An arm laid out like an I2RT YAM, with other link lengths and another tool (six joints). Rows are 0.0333 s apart.
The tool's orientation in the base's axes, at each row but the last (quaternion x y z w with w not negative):
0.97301 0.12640 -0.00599 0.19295
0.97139 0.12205 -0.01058 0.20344
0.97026 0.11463 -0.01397 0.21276
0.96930 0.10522 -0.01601 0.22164
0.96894 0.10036 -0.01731 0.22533
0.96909 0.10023 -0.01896 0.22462
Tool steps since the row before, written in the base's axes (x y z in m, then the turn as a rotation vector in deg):
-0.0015 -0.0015 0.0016 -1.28 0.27 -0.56
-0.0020 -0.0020 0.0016 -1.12 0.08 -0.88
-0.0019 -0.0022 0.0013 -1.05 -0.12 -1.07
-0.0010 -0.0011 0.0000 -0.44 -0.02 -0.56
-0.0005 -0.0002 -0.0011 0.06 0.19 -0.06
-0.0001 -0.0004 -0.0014 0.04 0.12 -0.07
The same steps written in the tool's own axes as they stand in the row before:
-0.0019 0.0016 -0.0010 -1.14 -0.77 0.37
-0.0025 0.0019 -0.0007 -1.01 -0.69 0.74
-0.0024 0.0020 -0.0003 -0.97 -0.57 1.00
-0.0012 0.0008 0.0005 -0.39 -0.31 0.51
-0.0004 -0.0004 0.0011 0.10 -0.18 -0.03
-0.0001 -0.0003 0.0014 0.07 -0.13 0.01

